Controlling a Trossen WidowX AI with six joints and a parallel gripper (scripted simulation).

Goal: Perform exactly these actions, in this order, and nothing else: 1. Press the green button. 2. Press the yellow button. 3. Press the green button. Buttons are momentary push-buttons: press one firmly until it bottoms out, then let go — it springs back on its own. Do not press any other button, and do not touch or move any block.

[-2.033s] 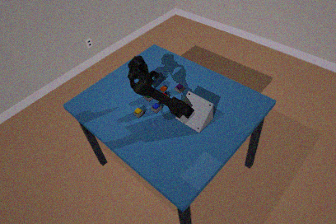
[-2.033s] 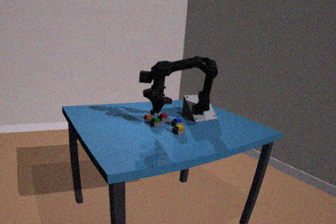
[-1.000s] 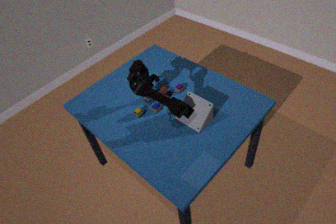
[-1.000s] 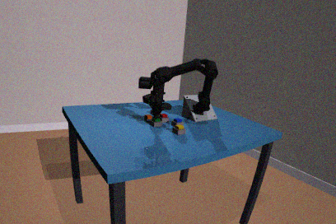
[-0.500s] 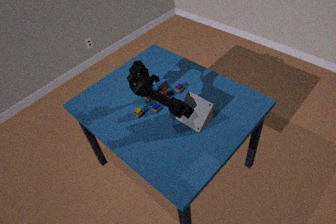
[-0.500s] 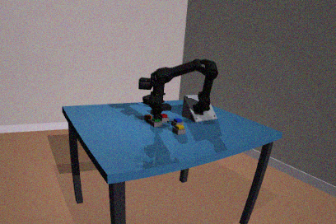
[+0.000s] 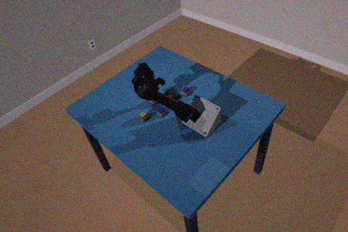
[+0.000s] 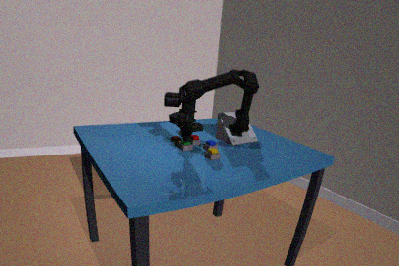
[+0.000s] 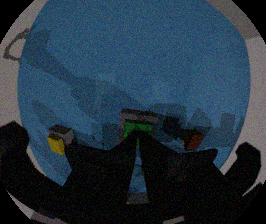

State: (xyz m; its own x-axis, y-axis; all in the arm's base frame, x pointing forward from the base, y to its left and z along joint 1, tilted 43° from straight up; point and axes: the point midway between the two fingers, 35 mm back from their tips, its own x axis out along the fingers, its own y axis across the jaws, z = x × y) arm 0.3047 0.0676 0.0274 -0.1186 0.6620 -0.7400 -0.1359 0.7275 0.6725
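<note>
The green button is 1 cm below my gripper tip. Also, from my gripper tip: blue button: 12 cm behind, 3 cm to the left; yellow button: 7 cm behind, 13 cm to the left.
</note>
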